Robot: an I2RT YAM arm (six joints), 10 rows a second.
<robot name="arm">
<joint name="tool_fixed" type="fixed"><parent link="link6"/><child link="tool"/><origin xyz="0 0 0" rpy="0 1.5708 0"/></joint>
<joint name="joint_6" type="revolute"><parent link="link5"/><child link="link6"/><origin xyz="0.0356 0 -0.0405" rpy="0 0 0"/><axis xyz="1 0 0"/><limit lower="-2.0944" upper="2.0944"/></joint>
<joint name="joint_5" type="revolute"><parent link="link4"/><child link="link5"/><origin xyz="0.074 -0.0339 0.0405" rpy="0 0 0"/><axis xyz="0 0 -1"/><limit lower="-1.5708" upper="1.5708"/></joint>
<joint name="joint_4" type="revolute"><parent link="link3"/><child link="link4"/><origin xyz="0.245 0.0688 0.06" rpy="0 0 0"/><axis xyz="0 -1 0"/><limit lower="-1.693" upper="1.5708"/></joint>
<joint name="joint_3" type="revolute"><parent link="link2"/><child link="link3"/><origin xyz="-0.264 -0.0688 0" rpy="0 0 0"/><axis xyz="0 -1 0"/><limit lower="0" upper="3.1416"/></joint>
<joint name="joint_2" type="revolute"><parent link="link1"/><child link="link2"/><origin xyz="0.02 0.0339 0.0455" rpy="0 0 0"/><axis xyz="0 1 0"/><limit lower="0" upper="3.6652"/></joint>
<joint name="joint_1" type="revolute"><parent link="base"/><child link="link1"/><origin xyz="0 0 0.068" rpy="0 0 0"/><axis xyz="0 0 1"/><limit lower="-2.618" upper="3.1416"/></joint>
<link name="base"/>
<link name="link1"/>
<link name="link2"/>
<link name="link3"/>
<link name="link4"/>
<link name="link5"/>
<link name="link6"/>
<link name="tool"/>
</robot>
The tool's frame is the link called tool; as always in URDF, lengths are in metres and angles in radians.
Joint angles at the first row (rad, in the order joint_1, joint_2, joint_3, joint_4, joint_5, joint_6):
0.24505, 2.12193, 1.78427, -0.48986, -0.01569, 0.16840
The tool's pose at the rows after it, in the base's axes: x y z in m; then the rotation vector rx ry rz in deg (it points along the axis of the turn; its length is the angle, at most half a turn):
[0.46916 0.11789 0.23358 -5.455 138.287 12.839]
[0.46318 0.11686 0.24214 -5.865 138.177 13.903]
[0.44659 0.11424 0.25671 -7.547 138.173 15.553]
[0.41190 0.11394 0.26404 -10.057 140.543 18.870]
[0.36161 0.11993 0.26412 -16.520 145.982 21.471]
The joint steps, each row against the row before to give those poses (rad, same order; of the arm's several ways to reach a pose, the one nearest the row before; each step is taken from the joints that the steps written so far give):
-0.00071, 0.00274, 0.00743, -0.01001, -0.00937, 0.00678
-0.00020, -0.02939, -0.01215, -0.01411, -0.01525, -0.00022
0.00099, -0.07328, -0.05173, -0.02103, -0.02842, -0.01223
0.01498, -0.12346, -0.13260, -0.03032, -0.04879, -0.00241
0.04507, -0.14624, -0.15876, -0.08806, -0.04437, -0.03019

